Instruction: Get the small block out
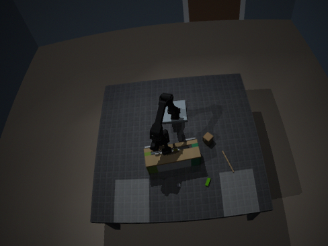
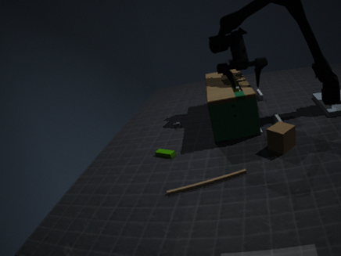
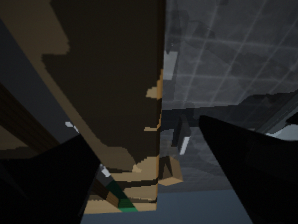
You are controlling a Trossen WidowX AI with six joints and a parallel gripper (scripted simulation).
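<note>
The yellow block lies 50 mm to the left of my gripper tip and 40 mm ahead of it. From my gripper tip the other things lie so: box (30 mm below, 30 mm ahead, 20 mm to the left); wooden stick (430 mm to the left, 90 mm below, 30 mm ahead); brown cube (260 mm to the left, 130 mm behind, 60 mm below).
</note>
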